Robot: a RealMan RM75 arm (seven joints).
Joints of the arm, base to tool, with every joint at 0 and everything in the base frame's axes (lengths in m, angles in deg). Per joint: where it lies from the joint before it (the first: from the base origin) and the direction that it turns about. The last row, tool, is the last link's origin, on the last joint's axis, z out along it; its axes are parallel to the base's.
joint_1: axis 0 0 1 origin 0.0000 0.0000 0.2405
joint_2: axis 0 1 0 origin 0.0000 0.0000 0.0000
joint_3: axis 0 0 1 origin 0.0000 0.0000 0.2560
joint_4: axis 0 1 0 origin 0.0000 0.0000 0.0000
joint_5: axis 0 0 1 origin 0.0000 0.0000 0.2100
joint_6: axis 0 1 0 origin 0.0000 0.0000 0.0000
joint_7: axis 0 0 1 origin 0.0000 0.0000 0.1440
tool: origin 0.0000 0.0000 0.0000
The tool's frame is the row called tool.
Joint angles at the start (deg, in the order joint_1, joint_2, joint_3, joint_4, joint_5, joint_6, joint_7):
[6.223, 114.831, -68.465, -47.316, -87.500, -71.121, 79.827]
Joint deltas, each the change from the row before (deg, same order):
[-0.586, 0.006, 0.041, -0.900, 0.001, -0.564, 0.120]
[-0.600, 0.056, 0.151, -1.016, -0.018, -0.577, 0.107]
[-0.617, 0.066, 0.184, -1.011, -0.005, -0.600, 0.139]
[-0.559, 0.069, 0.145, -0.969, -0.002, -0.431, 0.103]
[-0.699, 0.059, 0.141, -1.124, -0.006, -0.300, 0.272]
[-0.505, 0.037, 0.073, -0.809, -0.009, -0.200, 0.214]
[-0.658, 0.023, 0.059, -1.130, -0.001, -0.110, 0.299]
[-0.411, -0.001, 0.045, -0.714, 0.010, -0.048, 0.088]
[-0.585, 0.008, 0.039, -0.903, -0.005, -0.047, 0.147]
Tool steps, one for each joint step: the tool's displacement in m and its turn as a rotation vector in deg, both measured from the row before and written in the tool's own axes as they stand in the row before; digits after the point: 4 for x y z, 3 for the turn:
[-0.0008, 0.0014, -0.0025, -0.206, -0.223, -0.259]
[-0.0013, 0.0013, -0.0026, -0.145, -0.316, -0.332]
[-0.0013, 0.0014, -0.0027, -0.131, -0.335, -0.273]
[-0.0013, 0.0011, -0.0023, -0.029, -0.287, -0.324]
[-0.0011, 0.0008, -0.0030, 0.177, -0.241, -0.206]
[-0.0008, 0.0006, -0.0021, 0.121, -0.143, -0.140]
[-0.0013, 0.0004, -0.0028, 0.287, -0.153, -0.255]
[-0.0009, 0.0001, -0.0019, 0.214, -0.094, -0.272]
[-0.0007, 0.0004, -0.0025, 0.296, -0.071, -0.262]

